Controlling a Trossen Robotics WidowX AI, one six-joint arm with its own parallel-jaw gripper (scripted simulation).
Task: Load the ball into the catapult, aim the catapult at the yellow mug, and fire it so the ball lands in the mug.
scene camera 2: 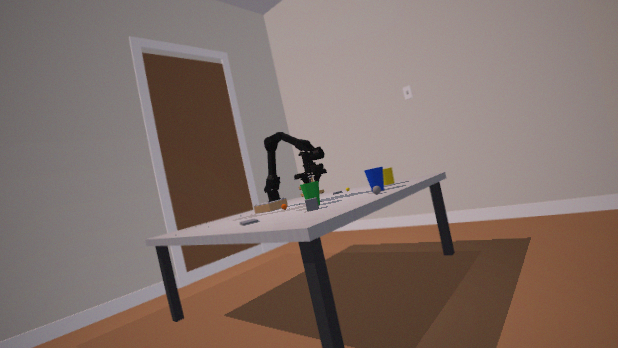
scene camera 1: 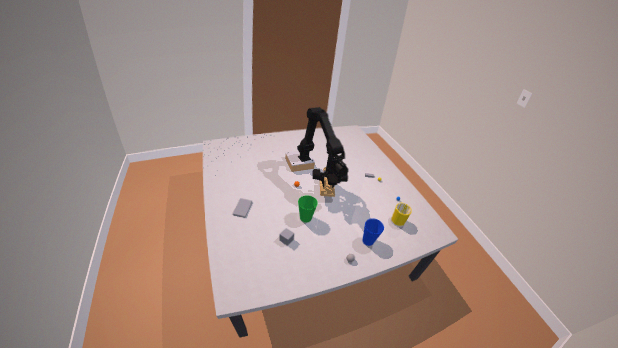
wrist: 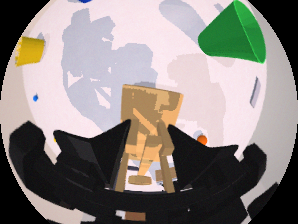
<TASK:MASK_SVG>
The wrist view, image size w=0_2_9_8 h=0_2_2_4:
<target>my gripper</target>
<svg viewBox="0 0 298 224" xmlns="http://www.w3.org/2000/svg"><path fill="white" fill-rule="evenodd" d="M8 140L9 157L25 188L51 204L96 217L96 221L81 224L241 224L247 216L253 220L278 188L278 183L274 183L245 209L239 196L258 185L266 169L267 153L254 143L247 145L239 161L234 156L239 145L206 147L172 124L166 129L173 140L172 159L180 192L112 190L132 127L129 119L89 139L55 129L53 137L61 149L56 164L44 151L47 139L43 128L35 127L31 121L16 128ZM117 210L146 213L146 220L124 220L116 216ZM189 206L190 210L182 212L181 217L170 218L170 210Z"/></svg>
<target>wooden catapult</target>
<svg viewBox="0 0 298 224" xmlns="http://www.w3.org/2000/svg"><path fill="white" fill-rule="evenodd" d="M124 84L121 89L120 124L129 119L132 127L130 127L128 139L125 141L124 155L121 157L122 161L120 167L118 167L117 176L114 179L116 181L114 181L112 190L144 194L174 192L172 173L170 173L168 157L166 156L172 156L174 145L166 128L168 128L168 124L176 125L184 95L180 92L164 91L164 89ZM161 163L162 183L164 183L165 190L144 192L144 190L125 189L126 172L138 172L137 175L128 177L128 184L152 185L152 177L145 176L146 171L148 171L153 161L154 163ZM128 160L141 161L138 167L130 167L130 165L128 165Z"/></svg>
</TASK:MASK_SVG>
